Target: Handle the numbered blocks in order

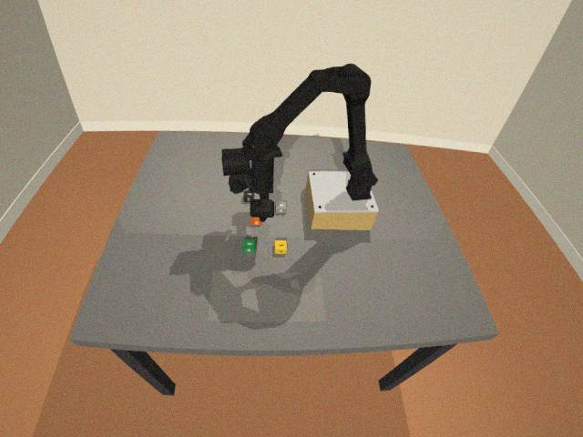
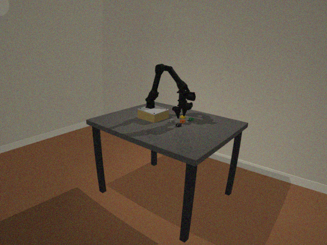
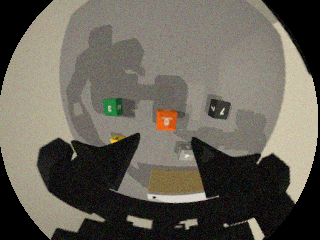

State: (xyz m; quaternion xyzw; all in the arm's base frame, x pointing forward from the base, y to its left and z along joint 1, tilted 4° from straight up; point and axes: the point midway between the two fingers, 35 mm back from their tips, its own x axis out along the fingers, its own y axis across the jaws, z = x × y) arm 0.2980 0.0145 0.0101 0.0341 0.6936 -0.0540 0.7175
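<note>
Now: gripper tip 3 cm above the orange block and 2 cm short of it. The rest, counted from my gripper tip: black block: 10 cm to the right, 3 cm below, 3 cm ahead; then green block: 10 cm to the left, 5 cm ahead, 3 cm below; then grey block: 6 cm behind, 4 cm to the right, 3 cm below.
</note>
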